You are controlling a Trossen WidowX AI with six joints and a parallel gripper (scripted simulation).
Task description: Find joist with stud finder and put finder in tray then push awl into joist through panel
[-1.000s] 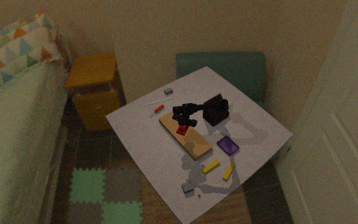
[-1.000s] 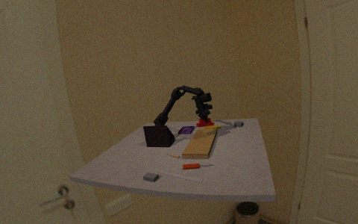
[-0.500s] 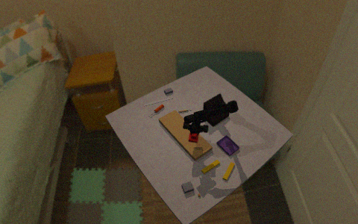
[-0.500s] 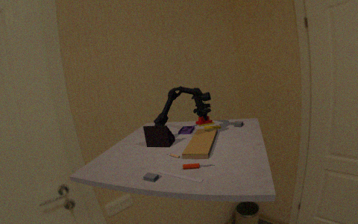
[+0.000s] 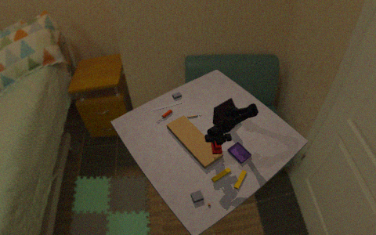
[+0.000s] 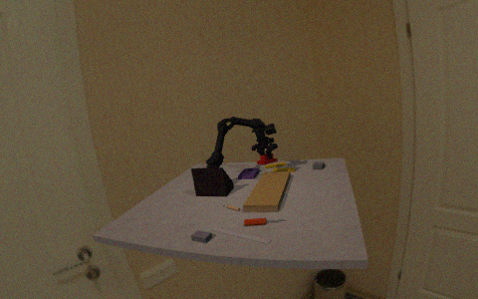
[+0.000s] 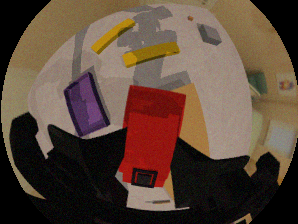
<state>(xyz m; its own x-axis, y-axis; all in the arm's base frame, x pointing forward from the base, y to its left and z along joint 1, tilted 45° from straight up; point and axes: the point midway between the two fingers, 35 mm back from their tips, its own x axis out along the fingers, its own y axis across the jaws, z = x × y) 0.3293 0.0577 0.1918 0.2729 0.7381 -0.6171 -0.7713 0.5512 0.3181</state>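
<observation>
Right now the red stud finder is 20 mm to the right of my gripper tip, 20 mm above it and 10 mm behind it. The rest, counted from my gripper tip: purple tray: 160 mm behind, 130 mm below, 120 mm to the left; orange-handled tool: 600 mm to the right, 130 mm below, 50 mm ahead; awl: 420 mm to the right, 190 mm behind, 130 mm below.
</observation>
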